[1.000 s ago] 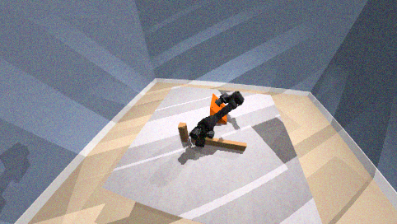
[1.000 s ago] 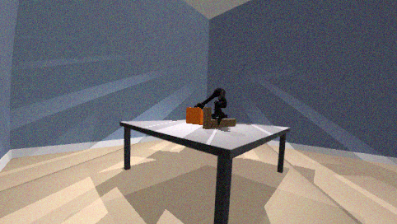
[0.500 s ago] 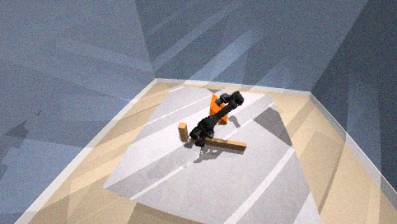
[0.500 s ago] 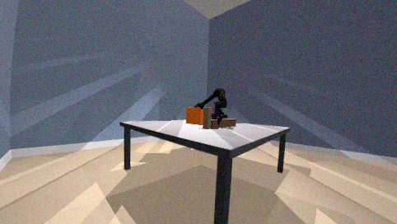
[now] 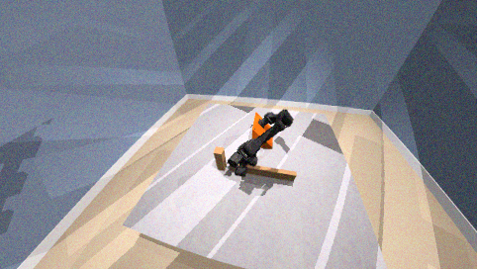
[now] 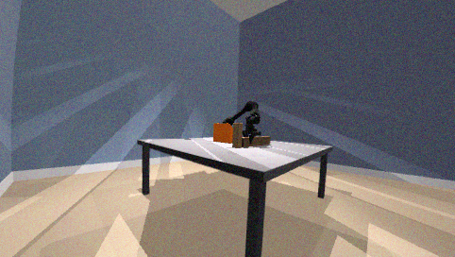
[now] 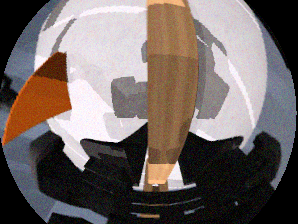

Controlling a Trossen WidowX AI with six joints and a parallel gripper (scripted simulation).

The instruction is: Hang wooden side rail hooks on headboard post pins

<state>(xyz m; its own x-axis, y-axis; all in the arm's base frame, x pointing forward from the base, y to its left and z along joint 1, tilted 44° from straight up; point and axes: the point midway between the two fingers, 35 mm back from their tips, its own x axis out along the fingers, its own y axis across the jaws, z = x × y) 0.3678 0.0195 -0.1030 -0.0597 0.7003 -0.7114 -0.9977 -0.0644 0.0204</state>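
The wooden headboard post is 1 cm ahead of my gripper tip, 14 cm to the right of it and 6 cm above it.
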